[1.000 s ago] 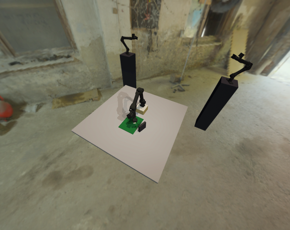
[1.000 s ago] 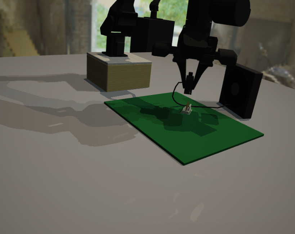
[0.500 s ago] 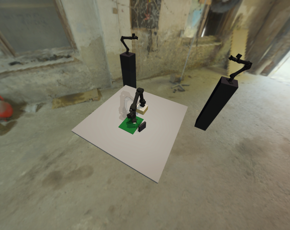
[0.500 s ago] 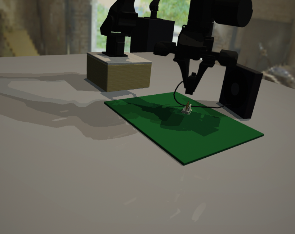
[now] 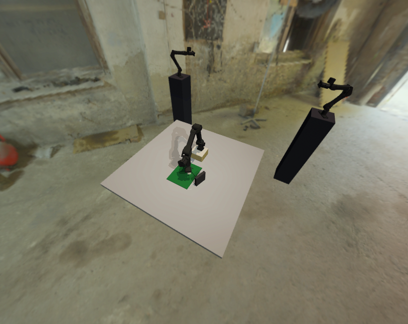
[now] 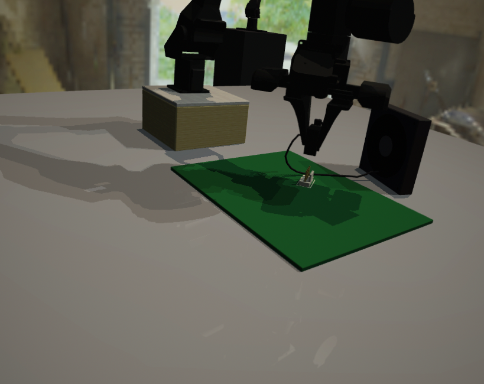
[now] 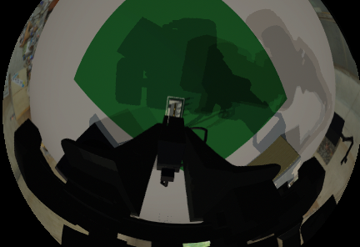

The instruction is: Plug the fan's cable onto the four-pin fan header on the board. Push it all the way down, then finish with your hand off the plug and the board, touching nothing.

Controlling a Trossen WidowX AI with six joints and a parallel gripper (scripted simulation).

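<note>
The four-pin header lies 10 mm to the left of my gripper tip and 60 mm below it. Round my gripper tip: green board 10 mm ahead, 30 mm to the right, 80 mm below; then black fan plug 10 mm to the left, 10 mm above; then black fan 30 mm ahead, 140 mm to the left, 10 mm below.
</note>
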